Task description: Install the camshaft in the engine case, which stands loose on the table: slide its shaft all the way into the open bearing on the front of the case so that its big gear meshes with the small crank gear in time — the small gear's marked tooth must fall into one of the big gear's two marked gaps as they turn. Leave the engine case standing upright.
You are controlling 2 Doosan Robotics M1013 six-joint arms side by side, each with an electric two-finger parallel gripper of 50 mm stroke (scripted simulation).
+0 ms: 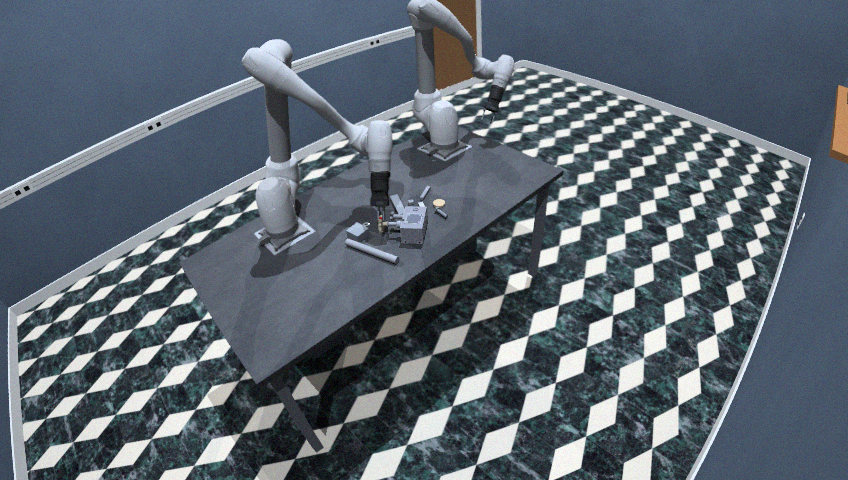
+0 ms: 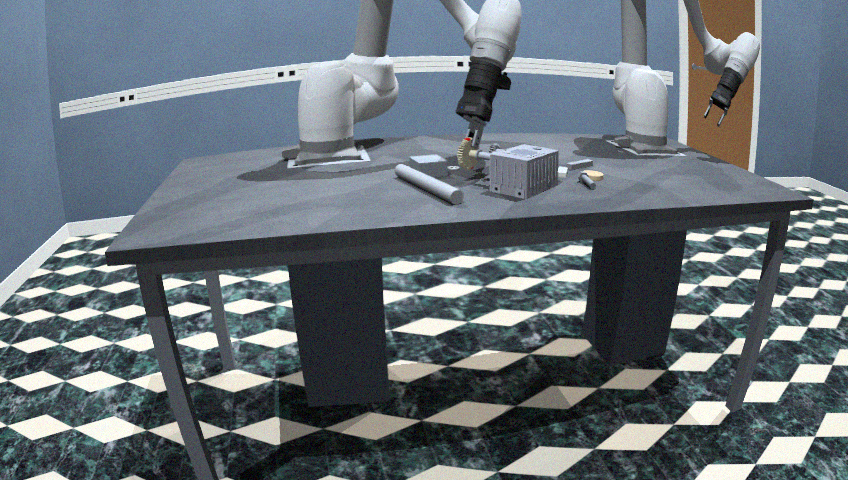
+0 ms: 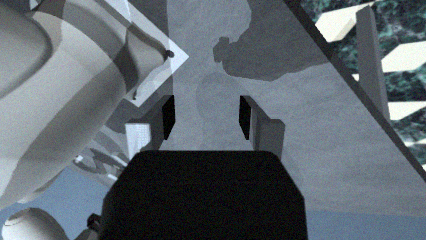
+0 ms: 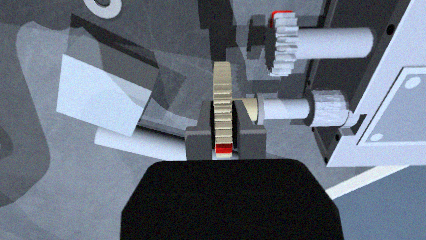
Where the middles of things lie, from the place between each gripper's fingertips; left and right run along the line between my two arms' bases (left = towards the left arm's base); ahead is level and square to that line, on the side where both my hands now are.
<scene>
My right gripper (image 2: 470, 147) is now 50 mm to the right of the small crank gear (image 4: 281, 39) and 30 mm above it. Also, from my right hand: grey block (image 4: 98, 84) 90 mm to the right, 70 mm below, 70 mm behind.
The small crank gear lies 89 cm to the right of my left hand (image 2: 711, 121), 23 cm ahead of it and 8 cm below it. Round my left hand: grey block: 103 cm to the right, 16 cm ahead, 13 cm below.
</scene>
